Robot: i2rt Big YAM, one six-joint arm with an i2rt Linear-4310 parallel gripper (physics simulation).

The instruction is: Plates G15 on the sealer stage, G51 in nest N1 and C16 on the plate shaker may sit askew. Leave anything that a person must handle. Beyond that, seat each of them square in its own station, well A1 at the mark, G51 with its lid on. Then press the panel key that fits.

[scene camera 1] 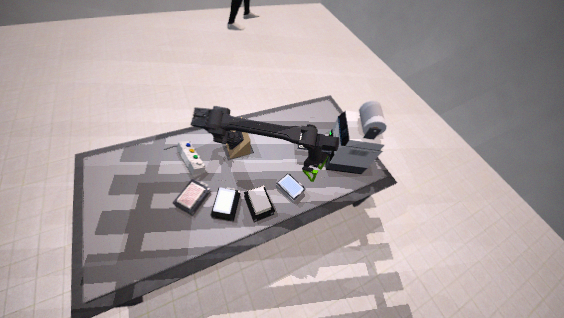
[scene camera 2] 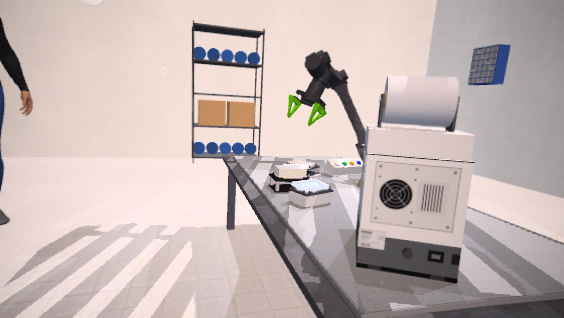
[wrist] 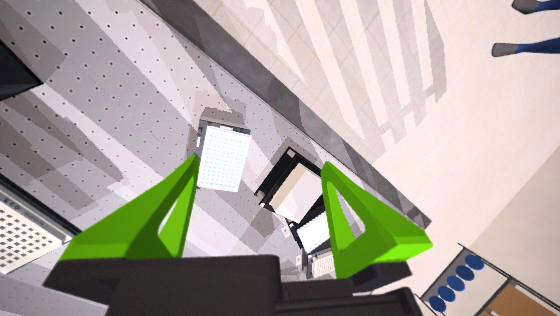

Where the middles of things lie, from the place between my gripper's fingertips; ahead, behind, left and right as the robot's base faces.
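From my hand: pale blue well plate point(wrist: 224, 153), 250 mm below, 80 mm behind, 50 mm to the right; dark station point(wrist: 203, 121), 280 mm below, 80 mm behind, 50 mm to the right; grey plate point(wrist: 301, 189), 240 mm below, 40 mm behind, 250 mm to the right.
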